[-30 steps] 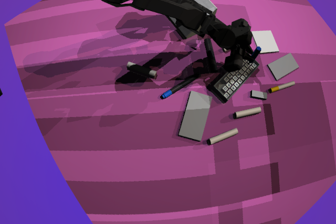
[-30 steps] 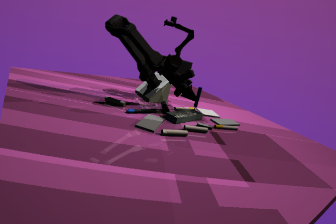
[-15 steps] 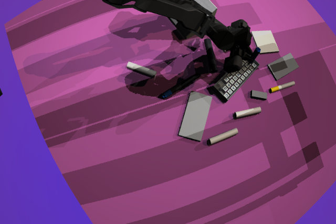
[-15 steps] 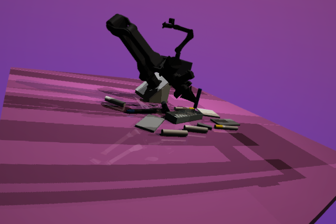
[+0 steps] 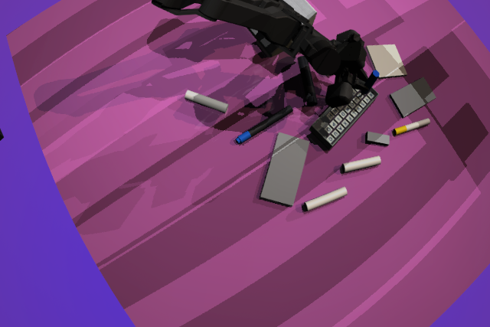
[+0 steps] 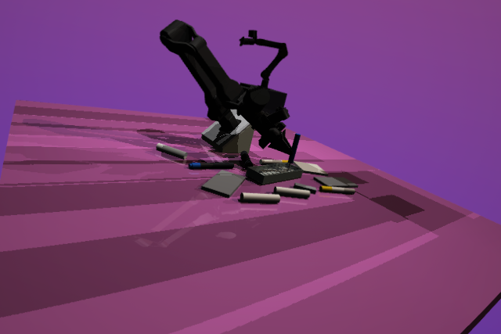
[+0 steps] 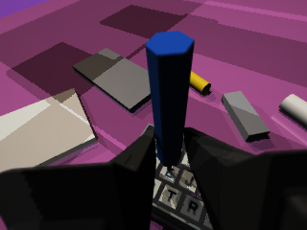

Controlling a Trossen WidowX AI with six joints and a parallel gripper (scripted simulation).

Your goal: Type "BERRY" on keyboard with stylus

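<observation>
My gripper tip is 10 cm short of the small grey block, 4 cm to the left of it and 6 cm above it. Round my gripper tip: blue stylus: 2 cm below; then white pad: 3 cm behind, 15 cm to the left, 7 cm below; then blue-tipped black marker: 9 cm behind, 25 cm to the right, 6 cm below.
</observation>
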